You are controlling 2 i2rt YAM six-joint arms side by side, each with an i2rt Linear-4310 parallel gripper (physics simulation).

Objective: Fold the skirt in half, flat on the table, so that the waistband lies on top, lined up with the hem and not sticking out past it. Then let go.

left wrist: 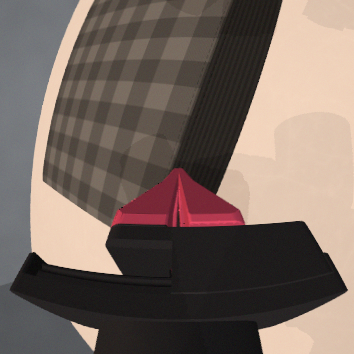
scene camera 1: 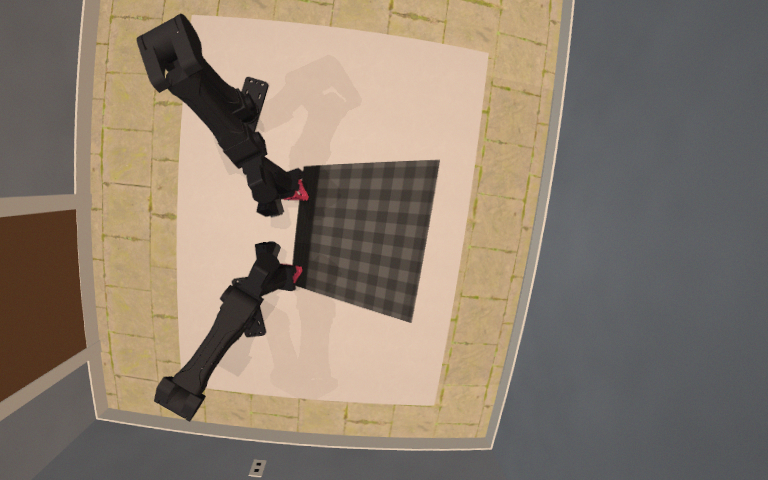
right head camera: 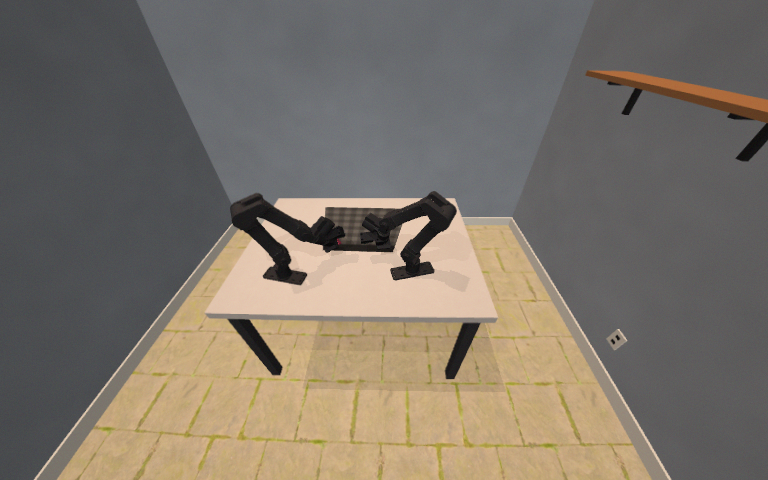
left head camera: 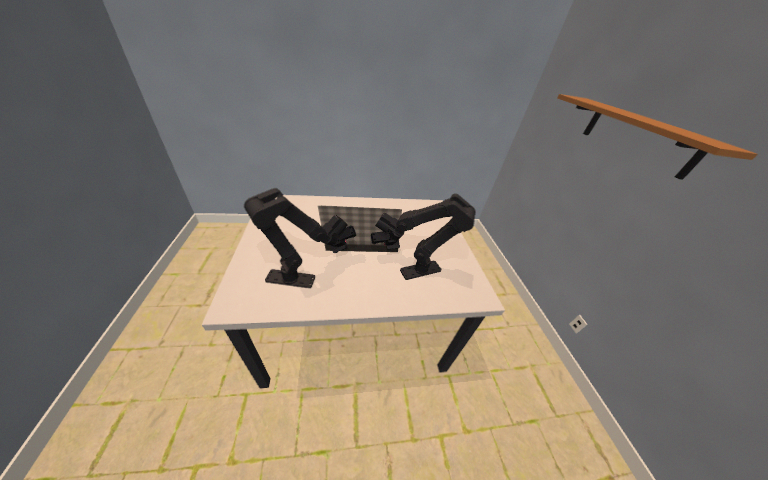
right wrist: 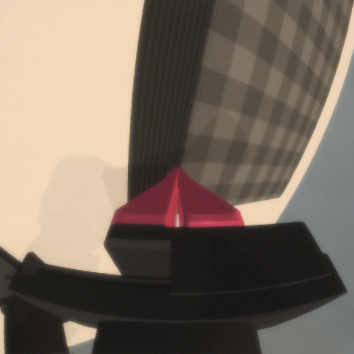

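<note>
The grey plaid skirt [left head camera: 359, 220] [right head camera: 350, 219] [scene camera 1: 368, 232] [left wrist: 145, 75] [right wrist: 260, 75] lies spread out flat, unfolded. Its black ribbed waistband [scene camera 1: 301, 232] [left wrist: 235, 75] [right wrist: 167, 75] is at the left in scene camera 1, on the arms' side; the wider hem is at the right. My left gripper [scene camera 1: 307, 198] [left wrist: 177, 174] is shut with its red tips over the waistband near its upper end. My right gripper [scene camera 1: 299, 268] [right wrist: 177, 174] is shut over the waistband near its lower end. No bunched cloth shows between either pair of tips; small contact details are hidden.
The pale table [left head camera: 351, 300] [right head camera: 351, 300] [scene camera 1: 362, 362] bears both black arm bases [left head camera: 289, 278] [left head camera: 420, 270]. A brown wall shelf [left head camera: 651, 124] [right head camera: 679, 90] hangs at the right. The skirt's hem runs near the table's far edge.
</note>
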